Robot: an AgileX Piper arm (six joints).
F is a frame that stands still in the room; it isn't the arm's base.
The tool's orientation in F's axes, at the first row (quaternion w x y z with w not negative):
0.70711, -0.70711, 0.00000, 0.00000
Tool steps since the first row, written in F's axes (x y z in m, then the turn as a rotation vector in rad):
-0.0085, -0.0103, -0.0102, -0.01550, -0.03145, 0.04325
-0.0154, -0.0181, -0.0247, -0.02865, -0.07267, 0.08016
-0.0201, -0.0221, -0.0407, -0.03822, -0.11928, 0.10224
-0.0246, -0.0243, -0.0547, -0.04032, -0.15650, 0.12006
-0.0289, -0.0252, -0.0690, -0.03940, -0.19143, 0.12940
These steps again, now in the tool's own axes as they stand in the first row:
-0.0085, 0.0102, -0.0103, -0.01550, -0.04325, -0.03145
-0.0154, 0.0247, -0.0181, -0.02865, -0.08016, -0.07267
-0.0201, 0.0407, -0.0221, -0.03822, -0.10224, -0.11928
-0.0246, 0.0547, -0.0243, -0.04032, -0.12006, -0.15650
-0.0289, 0.0690, -0.0252, -0.03940, -0.12940, -0.19143

